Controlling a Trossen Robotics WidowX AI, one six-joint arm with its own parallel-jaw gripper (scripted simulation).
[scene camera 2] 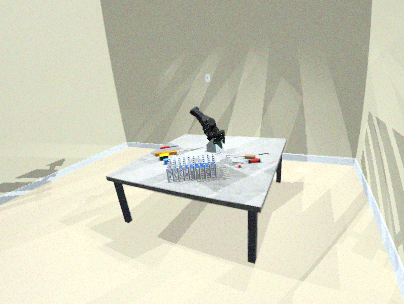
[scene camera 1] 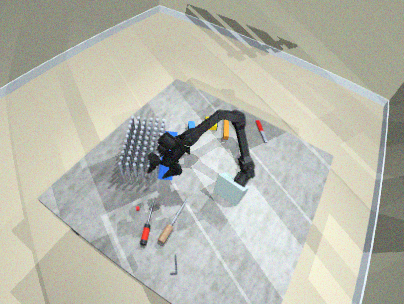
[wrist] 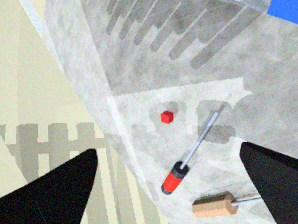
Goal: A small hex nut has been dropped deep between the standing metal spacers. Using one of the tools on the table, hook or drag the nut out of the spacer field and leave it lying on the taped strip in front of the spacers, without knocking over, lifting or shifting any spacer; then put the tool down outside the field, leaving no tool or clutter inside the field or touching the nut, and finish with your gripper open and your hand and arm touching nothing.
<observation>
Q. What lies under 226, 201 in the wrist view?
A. A wooden-handled tool.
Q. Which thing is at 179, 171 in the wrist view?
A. A red-handled screwdriver.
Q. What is the gripper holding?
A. Nothing.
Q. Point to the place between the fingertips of the gripper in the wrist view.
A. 170, 152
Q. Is the gripper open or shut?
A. Open.
</observation>
